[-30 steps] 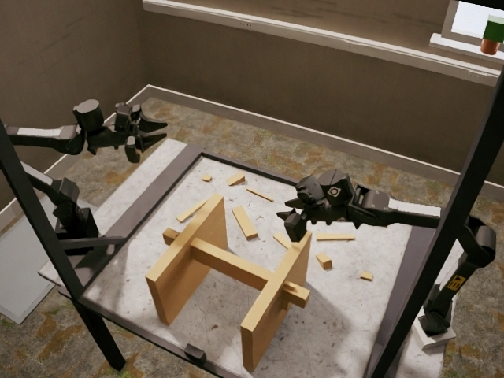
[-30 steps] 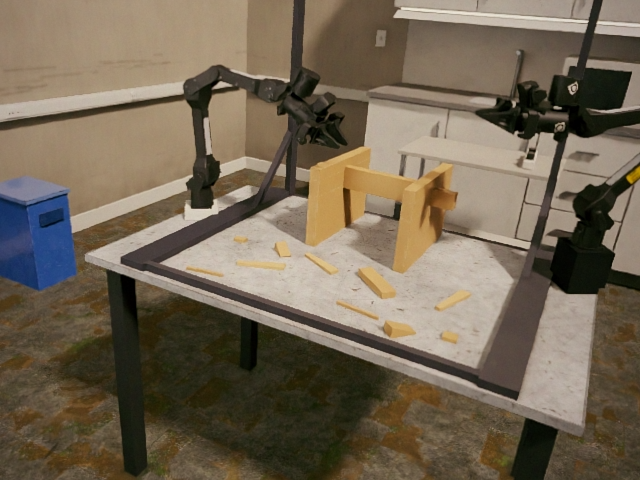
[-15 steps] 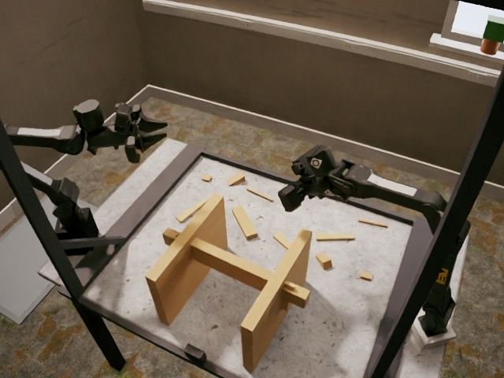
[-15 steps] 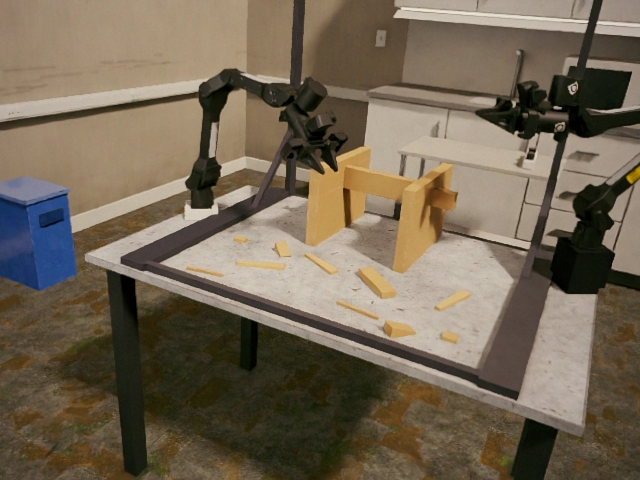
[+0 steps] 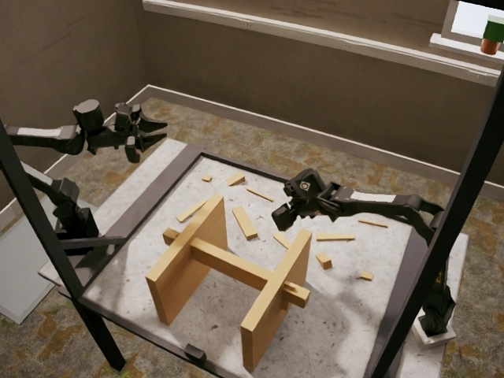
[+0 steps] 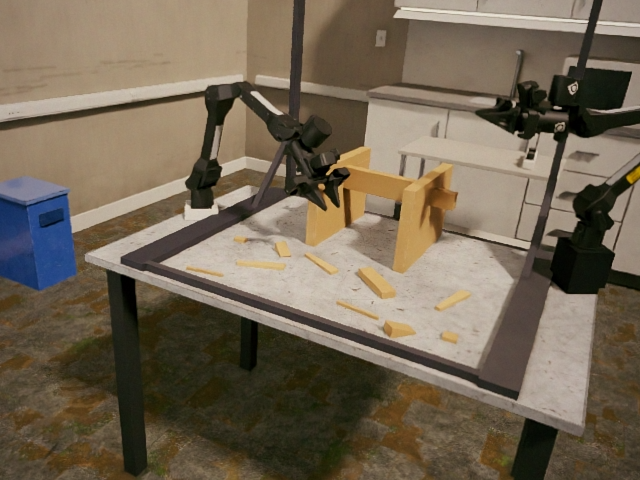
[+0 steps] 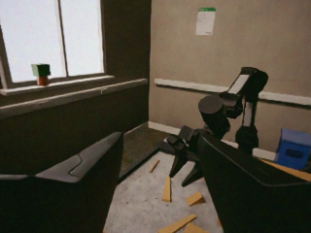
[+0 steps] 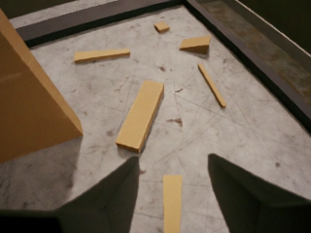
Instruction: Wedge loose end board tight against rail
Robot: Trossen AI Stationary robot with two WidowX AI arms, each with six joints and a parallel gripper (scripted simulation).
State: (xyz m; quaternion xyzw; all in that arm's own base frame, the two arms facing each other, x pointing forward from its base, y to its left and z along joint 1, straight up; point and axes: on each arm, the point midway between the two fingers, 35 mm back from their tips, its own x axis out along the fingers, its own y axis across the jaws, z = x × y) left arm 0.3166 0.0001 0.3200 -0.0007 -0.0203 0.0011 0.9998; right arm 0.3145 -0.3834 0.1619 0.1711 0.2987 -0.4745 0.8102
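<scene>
Now: right hand 180 mm above the small block, 130 mm to the left of it and 30 mm past it. The rest, counted from my right hand: thin strip: 200 mm ahead, 190 mm below, 150 mm to the left; then flat block: 180 mm below, 160 mm to the left, 60 mm ahead; then rail: 240 mm behind, 100 mm to the left, 20 mm below.
</scene>
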